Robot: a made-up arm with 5 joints. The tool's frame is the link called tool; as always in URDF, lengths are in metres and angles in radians. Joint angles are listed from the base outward. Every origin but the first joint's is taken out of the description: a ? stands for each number. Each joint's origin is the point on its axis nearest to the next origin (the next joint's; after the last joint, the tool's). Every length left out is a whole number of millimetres.
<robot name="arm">
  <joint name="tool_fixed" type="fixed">
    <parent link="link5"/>
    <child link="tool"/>
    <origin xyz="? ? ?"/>
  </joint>
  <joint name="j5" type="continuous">
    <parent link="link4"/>
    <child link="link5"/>
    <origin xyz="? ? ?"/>
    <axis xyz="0 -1 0"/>
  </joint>
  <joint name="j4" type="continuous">
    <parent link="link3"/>
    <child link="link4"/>
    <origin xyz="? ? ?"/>
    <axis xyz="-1 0 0"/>
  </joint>
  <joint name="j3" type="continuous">
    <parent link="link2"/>
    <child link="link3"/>
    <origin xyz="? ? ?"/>
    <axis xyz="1 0 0"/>
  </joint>
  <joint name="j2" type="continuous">
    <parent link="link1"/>
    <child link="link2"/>
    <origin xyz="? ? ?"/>
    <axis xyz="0 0 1"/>
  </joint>
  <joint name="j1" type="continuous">
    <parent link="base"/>
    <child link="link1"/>
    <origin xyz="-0.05 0 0.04"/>
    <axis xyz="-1 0 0"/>
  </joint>
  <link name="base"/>
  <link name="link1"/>
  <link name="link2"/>
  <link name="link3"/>
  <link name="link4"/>
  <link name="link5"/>
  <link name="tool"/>
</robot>
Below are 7 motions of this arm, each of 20 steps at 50 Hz.
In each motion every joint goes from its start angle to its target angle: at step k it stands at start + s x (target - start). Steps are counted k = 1, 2, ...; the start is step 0. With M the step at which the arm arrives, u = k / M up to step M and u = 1 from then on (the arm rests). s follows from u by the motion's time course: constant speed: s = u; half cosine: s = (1 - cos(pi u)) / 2; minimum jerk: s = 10 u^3 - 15 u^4 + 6 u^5.
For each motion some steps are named. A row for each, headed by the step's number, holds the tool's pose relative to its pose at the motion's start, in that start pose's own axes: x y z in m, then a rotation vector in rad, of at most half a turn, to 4 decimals.
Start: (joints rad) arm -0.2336 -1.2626 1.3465 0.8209 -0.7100
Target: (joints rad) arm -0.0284 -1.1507 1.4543 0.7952 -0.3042
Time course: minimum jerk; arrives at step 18
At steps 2, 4, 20:
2: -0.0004 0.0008 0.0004 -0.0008 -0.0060 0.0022
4: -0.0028 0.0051 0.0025 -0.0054 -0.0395 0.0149
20: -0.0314 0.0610 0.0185 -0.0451 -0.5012 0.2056

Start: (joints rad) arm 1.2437 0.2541 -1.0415 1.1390 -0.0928
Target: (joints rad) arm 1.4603 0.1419 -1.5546 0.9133 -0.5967
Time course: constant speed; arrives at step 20
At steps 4, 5, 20:
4: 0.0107 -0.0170 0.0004 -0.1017 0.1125 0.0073
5: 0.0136 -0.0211 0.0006 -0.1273 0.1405 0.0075
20: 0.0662 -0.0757 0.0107 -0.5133 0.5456 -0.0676

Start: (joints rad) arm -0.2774 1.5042 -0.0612 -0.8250 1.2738
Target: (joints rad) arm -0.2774 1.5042 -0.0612 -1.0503 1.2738
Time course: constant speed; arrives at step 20
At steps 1, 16, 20:
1: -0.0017 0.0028 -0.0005 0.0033 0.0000 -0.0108
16: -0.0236 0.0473 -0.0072 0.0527 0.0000 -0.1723
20: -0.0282 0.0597 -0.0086 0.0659 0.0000 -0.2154

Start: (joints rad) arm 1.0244 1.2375 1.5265 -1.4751 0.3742
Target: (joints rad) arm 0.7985 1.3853 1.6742 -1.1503 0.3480
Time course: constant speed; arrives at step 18
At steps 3, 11, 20:
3: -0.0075 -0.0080 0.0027 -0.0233 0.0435 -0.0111
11: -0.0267 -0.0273 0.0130 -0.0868 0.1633 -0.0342
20: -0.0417 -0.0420 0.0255 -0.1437 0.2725 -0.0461

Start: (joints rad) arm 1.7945 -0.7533 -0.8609 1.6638 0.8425
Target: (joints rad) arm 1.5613 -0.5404 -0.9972 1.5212 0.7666
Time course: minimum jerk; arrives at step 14
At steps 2, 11, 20:
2: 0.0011 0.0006 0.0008 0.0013 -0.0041 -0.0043
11: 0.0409 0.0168 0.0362 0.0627 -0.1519 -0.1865
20: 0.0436 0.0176 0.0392 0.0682 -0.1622 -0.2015

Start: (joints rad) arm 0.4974 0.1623 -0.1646 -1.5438 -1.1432
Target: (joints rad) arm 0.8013 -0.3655 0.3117 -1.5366 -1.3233
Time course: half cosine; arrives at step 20
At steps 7, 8, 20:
7: -0.0312 -0.0002 0.0299 0.0414 -0.0927 0.0314
8: -0.0399 0.0012 0.0390 0.0473 -0.1180 0.0417
20: -0.1282 0.0443 0.1390 0.0000 -0.3406 0.1606

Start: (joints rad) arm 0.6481 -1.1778 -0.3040 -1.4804 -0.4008
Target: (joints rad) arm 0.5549 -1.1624 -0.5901 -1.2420 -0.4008
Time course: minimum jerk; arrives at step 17
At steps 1, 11, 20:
1: -0.0001 -0.0001 0.0001 -0.0008 0.0001 -0.0005
11: -0.0529 -0.0249 0.0569 -0.3230 0.0465 -0.1888
20: -0.0682 -0.0265 0.0754 -0.4261 0.0652 -0.2448

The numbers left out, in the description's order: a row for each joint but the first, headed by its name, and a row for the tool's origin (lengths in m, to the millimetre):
tool: -0.1 0 0.09
j5: 0 -0.16 -0.18
j4: 0 -0.03 -0.14
j3: 0.26 0.11 0
j2: 0 -0.22 -0.14

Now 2 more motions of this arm.
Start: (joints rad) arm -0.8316 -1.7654 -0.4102 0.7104 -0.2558
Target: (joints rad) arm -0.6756 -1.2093 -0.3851 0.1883 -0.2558
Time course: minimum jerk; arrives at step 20
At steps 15, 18, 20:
15: 0.0520 0.0448 0.0774 0.4026 -0.4771 0.3251
18: 0.0551 0.0510 0.0884 0.4351 -0.5222 0.3712
20: 0.0554 0.0516 0.0894 0.4379 -0.5262 0.3754

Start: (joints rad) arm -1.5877 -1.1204 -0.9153 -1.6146 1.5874
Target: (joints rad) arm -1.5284 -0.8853 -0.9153 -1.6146 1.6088
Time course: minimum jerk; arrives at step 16
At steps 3, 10, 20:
3: -0.0002 0.0017 -0.0010 0.0105 0.0043 0.0011
10: -0.0024 0.0243 -0.0121 0.1547 0.0659 0.0182
20: -0.0034 0.0332 -0.0152 0.2129 0.0916 0.0262

